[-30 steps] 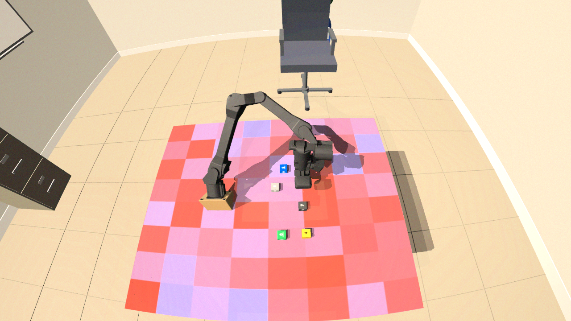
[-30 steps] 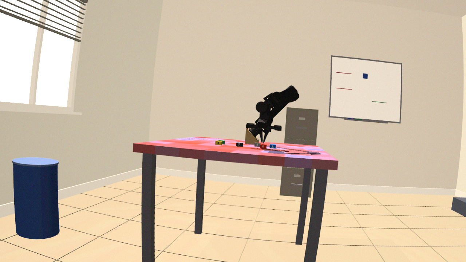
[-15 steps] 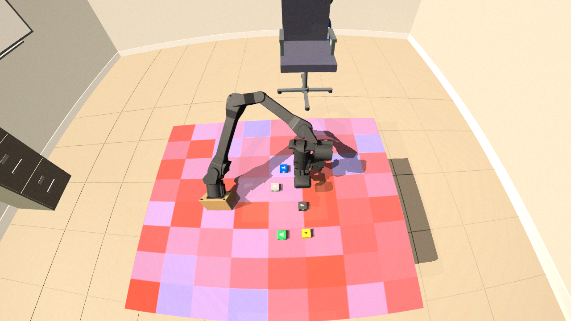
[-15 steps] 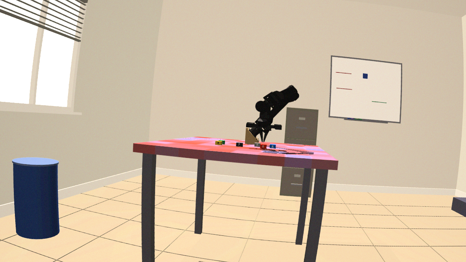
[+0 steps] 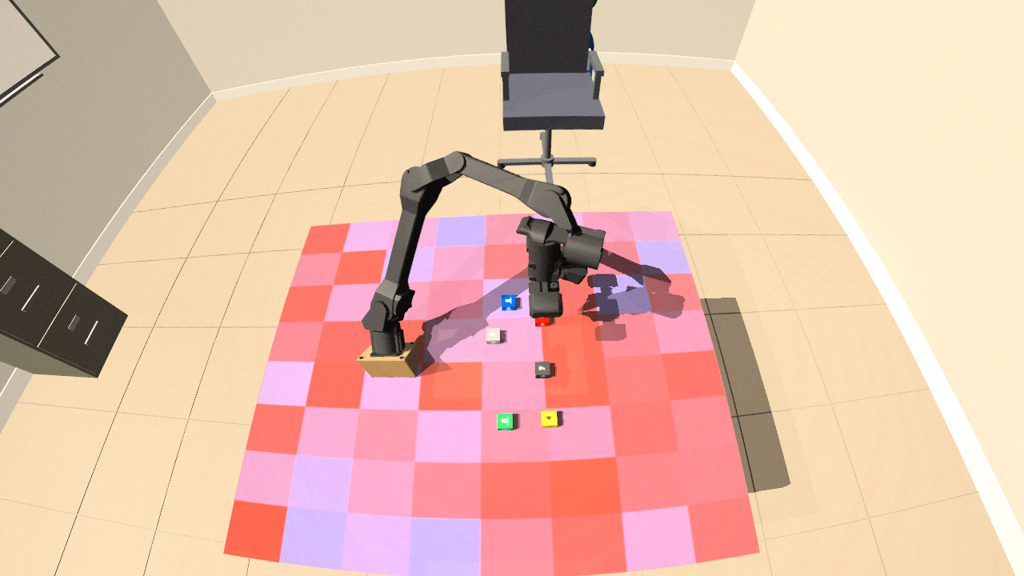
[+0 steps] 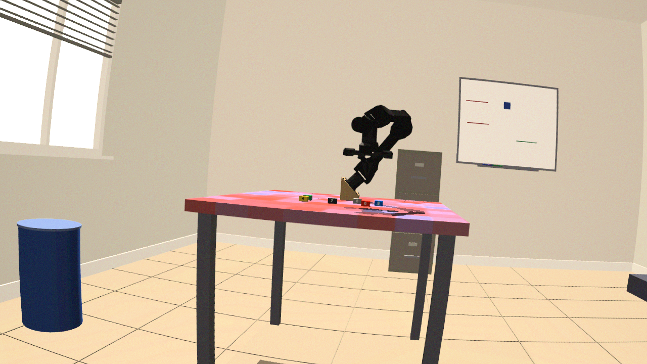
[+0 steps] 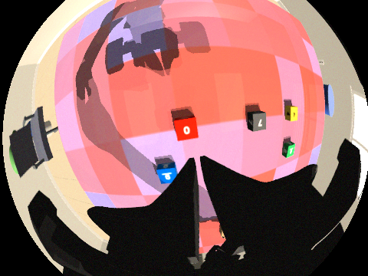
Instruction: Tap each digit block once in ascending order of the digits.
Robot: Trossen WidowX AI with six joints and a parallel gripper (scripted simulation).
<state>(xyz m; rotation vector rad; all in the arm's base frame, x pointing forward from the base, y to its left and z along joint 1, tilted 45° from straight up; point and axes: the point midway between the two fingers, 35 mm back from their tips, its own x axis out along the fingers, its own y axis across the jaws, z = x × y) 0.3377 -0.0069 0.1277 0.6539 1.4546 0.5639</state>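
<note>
My gripper tip is now 240 mm to the left of the yellow block and 100 mm above it. Also, from my gripper tip: black block: 120 mm to the right, 100 mm below, 10 mm behind; red block: 100 mm below; blue block: 100 mm below, 70 mm behind, 50 mm to the left.
</note>
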